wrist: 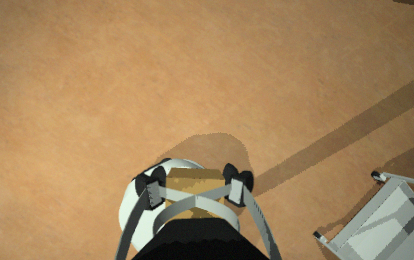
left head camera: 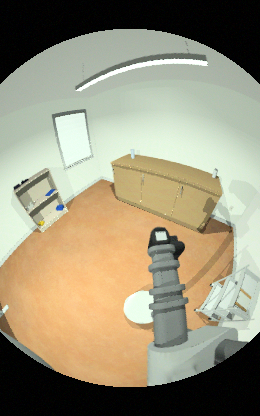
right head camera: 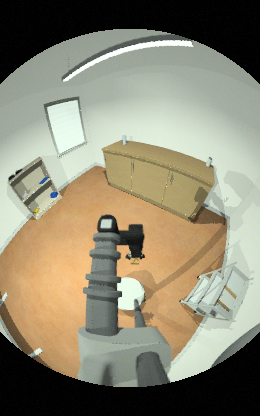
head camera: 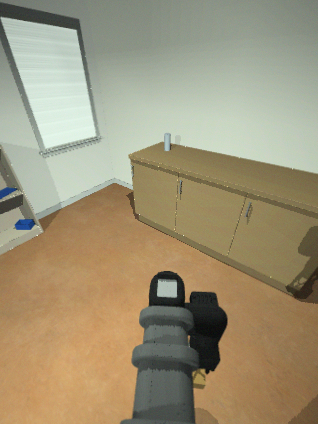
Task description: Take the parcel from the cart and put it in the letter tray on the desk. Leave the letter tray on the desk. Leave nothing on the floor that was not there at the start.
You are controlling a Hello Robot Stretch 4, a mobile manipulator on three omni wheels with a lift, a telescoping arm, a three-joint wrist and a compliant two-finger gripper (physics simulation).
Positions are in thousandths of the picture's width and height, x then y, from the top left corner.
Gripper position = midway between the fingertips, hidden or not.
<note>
In view: the gripper (wrist: 470, 687), a parcel (wrist: 460, 694), a grey cart (right head camera: 779, 715), a tan cabinet (head camera: 785, 506) and a bookshelf (left head camera: 163, 436).
The tan cabinet also shows in the left head camera view (left head camera: 717, 470) and in the right head camera view (right head camera: 683, 439). The bookshelf also shows in the right head camera view (right head camera: 133, 412).
</note>
